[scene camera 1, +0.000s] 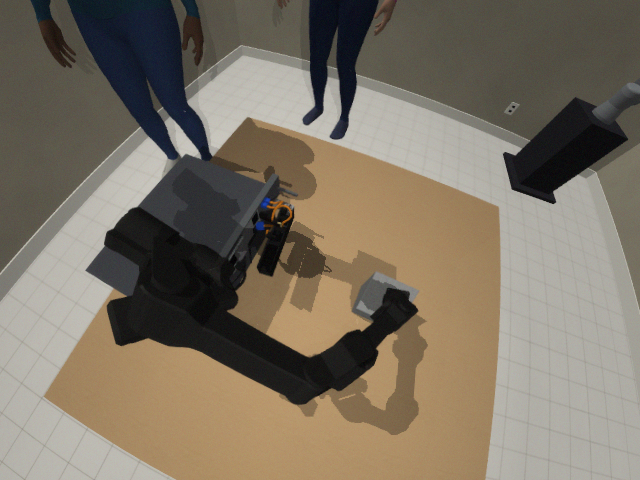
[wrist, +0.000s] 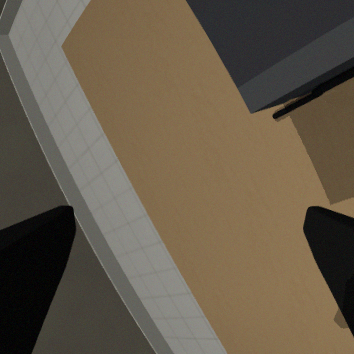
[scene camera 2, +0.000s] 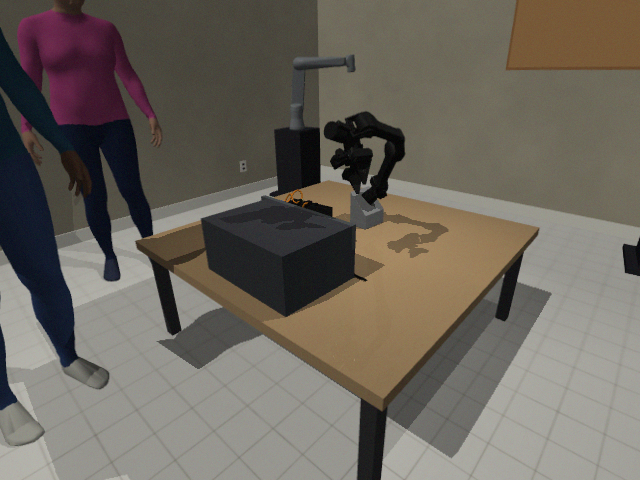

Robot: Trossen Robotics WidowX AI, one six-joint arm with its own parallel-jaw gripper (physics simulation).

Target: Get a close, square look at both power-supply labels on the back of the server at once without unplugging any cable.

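The dark grey server lies on the table; its corner shows at the top right of the wrist view. Blue plugs with looped orange cables are at its back, beside a black slotted bar. A black cable sticks out past the back corner. My gripper is open and empty, high above the table. In scene camera 1 the arm hides part of the server and its back, and the fingers cannot be made out. The power-supply labels do not show in the wrist view.
The arm's base stands on a grey angled block on the wooden table. Two people stand by the table. A black pedestal with a grey arm stands behind.
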